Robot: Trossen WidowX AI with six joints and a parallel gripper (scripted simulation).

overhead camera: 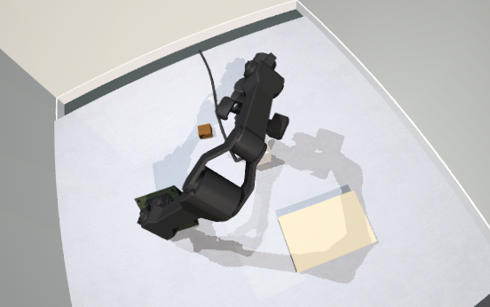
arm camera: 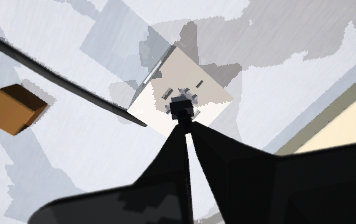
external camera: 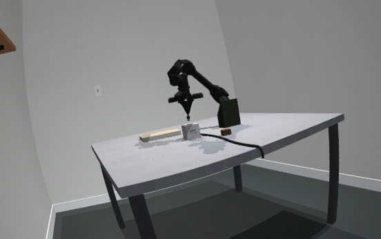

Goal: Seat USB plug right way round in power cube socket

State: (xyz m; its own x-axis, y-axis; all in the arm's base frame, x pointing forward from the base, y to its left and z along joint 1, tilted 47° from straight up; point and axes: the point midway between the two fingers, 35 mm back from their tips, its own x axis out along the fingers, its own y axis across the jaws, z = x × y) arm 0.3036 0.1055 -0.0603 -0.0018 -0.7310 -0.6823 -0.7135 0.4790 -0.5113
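The black USB plug lies 20 mm below my gripper tip. From my gripper tip the other things lie so: brown block: 140 mm to the left, 140 mm behind, 120 mm below; then flat beige board: 320 mm to the right, 120 mm below, 110 mm ahead.
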